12 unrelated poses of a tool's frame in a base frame.
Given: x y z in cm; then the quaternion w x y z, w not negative.
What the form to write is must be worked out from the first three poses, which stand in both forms.
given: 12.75 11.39 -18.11 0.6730 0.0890 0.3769 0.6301
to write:
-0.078 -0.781 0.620 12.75
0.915 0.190 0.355 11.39
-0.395 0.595 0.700 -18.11
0 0 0 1

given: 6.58 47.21 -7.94 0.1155 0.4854 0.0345 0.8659
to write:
-0.502 -0.167 0.849 6.58
0.234 -0.971 -0.052 47.21
0.833 0.172 0.526 -7.94
0 0 0 1

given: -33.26 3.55 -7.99 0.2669 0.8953 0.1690 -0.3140
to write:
0.746 0.470 -0.472 -33.26
0.135 -0.800 -0.584 3.55
-0.652 0.372 -0.660 -7.99
0 0 0 1

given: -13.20 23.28 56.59 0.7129 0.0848 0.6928 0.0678
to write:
0.031 0.021 0.999 -13.20
0.214 0.976 -0.027 23.28
-0.976 0.215 0.026 56.59
0 0 0 1

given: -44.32 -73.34 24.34 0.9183 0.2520 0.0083 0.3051
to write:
0.814 -0.556 0.169 -44.32
0.565 0.687 -0.458 -73.34
0.139 0.468 0.873 24.34
0 0 0 1

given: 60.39 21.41 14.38 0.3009 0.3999 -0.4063 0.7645
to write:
-0.499 -0.785 0.367 60.39
0.135 -0.489 -0.862 21.41
0.856 -0.381 0.350 14.38
0 0 0 1

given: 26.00 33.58 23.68 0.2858 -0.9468 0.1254 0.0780
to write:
0.956 -0.282 -0.076 26.00
-0.193 -0.805 0.561 33.58
-0.219 -0.522 -0.824 23.68
0 0 0 1

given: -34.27 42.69 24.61 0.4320 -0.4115 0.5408 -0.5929
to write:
-0.288 0.067 0.955 -34.27
-0.957 -0.042 -0.286 42.69
0.021 -0.997 0.076 24.61
0 0 0 1

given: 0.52 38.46 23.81 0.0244 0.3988 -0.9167 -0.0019
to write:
-0.681 -0.731 -0.046 0.52
-0.731 0.682 -0.016 38.46
0.043 0.023 -0.999 23.81
0 0 0 1

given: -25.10 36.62 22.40 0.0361 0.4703 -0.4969 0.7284
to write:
-0.555 -0.520 0.649 -25.10
-0.415 -0.504 -0.758 36.62
0.721 -0.690 0.064 22.40
0 0 0 1

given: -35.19 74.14 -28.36 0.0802 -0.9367 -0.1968 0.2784
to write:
0.768 0.324 -0.553 -35.19
0.413 -0.910 0.041 74.14
-0.490 -0.260 -0.832 -28.36
0 0 0 1

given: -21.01 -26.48 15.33 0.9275 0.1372 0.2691 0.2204
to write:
0.758 -0.335 0.560 -21.01
0.483 0.865 -0.136 -26.48
-0.439 0.373 0.818 15.33
0 0 0 1

